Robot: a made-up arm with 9 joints. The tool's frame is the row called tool.
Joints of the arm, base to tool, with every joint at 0 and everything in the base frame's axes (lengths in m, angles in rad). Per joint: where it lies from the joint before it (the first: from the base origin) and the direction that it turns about. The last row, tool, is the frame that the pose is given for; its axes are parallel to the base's.
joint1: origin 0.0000 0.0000 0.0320 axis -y
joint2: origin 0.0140 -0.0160 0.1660 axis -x
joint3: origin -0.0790 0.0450 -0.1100 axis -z
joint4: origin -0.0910 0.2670 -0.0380 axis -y
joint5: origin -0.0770 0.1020 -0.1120 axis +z
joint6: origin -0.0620 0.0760 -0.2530 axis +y
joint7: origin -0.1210 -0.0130 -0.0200 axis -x
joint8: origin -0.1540 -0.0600 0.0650 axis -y
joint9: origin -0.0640 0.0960 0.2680 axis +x
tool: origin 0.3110 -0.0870 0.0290
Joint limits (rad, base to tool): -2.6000..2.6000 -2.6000..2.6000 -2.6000..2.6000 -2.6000..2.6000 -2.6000..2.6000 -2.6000..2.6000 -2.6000..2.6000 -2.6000..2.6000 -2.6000..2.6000
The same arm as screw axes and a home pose.
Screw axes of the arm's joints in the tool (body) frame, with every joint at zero. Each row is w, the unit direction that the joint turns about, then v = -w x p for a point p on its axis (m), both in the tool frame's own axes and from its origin. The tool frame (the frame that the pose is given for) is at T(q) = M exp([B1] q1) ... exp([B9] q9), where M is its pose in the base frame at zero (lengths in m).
B1: w 0 -1 0 v 0.005 0 -0.323
B2: w -1 0 0 v 0 -0.171 -0.426
B3: w 0 0 -1 v 0.381 0.258 0
B4: w 0 -1 0 v 0.023 0 -0.167
B5: w 0 0 1 v -0.012 -0.09 0
B6: w 0 1 0 v 0.342 0 0.028
B7: w -1 0 0 v 0 0.362 0.051
B8: w 0 -1 0 v -0.297 0 0.247
B9: w 1 0 0 v 0 -0.029 -0.087
M: xyz -0.323 0.41 0.027 (m) quaternion w x y z 1 0 0 0
Joint limits (rad, base to tool): -2.6..2.6 -2.6..2.6 -2.6..2.6 -2.6..2.6 -2.6..2.6 -2.6..2.6 -2.6..2.6 -2.6..2.6 -2.6..2.6

